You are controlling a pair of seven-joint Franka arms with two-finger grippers.
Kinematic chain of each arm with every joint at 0, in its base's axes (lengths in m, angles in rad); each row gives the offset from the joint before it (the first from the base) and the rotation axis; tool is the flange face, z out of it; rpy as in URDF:
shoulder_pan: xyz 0 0 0.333 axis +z
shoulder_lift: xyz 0 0 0 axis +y
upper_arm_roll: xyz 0 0 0.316 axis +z
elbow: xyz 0.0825 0 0 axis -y
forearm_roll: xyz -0.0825 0 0.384 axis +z
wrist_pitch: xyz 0 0 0 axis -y
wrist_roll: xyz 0.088 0 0 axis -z
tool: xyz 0 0 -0.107 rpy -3.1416 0 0
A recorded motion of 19 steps. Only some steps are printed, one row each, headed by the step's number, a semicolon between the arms.
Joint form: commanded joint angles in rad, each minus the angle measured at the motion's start. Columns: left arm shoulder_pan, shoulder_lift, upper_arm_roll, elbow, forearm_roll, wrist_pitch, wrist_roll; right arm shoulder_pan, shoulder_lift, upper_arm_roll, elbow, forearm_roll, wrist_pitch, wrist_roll.
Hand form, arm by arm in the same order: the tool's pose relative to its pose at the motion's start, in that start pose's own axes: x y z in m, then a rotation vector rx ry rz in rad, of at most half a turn. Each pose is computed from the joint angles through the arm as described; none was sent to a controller.
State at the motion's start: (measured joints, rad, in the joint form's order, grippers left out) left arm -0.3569 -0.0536 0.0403 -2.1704 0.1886 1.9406 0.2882; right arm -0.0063 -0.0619 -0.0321 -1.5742 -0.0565 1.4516 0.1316
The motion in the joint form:
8: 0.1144 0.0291 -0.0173 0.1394 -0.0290 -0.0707 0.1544; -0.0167 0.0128 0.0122 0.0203 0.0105 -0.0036 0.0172
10: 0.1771 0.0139 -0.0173 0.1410 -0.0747 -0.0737 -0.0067; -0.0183 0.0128 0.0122 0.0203 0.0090 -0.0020 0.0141
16: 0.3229 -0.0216 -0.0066 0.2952 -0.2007 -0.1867 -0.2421; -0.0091 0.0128 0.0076 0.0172 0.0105 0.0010 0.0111
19: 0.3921 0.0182 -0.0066 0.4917 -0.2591 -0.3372 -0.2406; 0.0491 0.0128 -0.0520 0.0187 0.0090 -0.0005 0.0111
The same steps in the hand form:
8: -0.0066 -0.0592 -0.0359 -0.0245 0.0341 0.0318; 0.0037 0.0005 -0.0025 0.0101 0.0023 0.0209
10: -0.0243 -0.0846 -0.0377 -0.0750 0.0541 -0.2060; 0.0040 0.0015 -0.0025 0.0090 0.0040 0.0196
16: -0.0788 -0.1552 -0.1024 -0.1989 0.1415 -0.6359; 0.0040 -0.0011 -0.0015 0.0104 0.0040 0.0117
19: -0.1041 -0.1907 -0.1544 -0.2584 0.1659 -0.7007; 0.0041 0.0007 -0.0019 0.0119 0.0035 0.0131

